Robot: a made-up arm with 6 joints.
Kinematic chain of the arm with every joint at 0, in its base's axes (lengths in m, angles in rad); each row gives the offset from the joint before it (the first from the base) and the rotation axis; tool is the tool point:
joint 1: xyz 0 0 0.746 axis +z
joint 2: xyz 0.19 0 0 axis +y
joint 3: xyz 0 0 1.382 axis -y
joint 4: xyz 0 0 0.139 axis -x
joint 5: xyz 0.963 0 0 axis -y
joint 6: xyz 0.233 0 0 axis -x
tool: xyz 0 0 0
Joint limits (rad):
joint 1: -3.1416..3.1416
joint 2: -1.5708..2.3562
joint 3: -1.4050..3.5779
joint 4: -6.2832..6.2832
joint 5: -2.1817..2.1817
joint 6: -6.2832..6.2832
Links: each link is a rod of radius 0.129 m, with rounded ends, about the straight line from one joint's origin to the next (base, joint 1, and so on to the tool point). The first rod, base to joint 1, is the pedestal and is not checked.
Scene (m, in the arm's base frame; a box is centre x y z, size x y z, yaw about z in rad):
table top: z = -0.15
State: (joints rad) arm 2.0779 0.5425 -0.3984 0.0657 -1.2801 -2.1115
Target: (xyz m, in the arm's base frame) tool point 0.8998 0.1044 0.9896
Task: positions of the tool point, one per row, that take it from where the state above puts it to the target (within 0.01 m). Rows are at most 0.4 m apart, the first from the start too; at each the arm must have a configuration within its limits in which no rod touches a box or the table.
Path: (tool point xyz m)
1: -0.3018 1.3337 1.0285
2: 0.0684 1.2896 1.0127
3: 0.3933 1.1492 1.0008
4: 0.6496 0.9335 0.9926
5: 0.8223 0.6686 0.9880
6: 0.9049 0.3830 0.9870
7: 0.8998 0.1044 0.9896

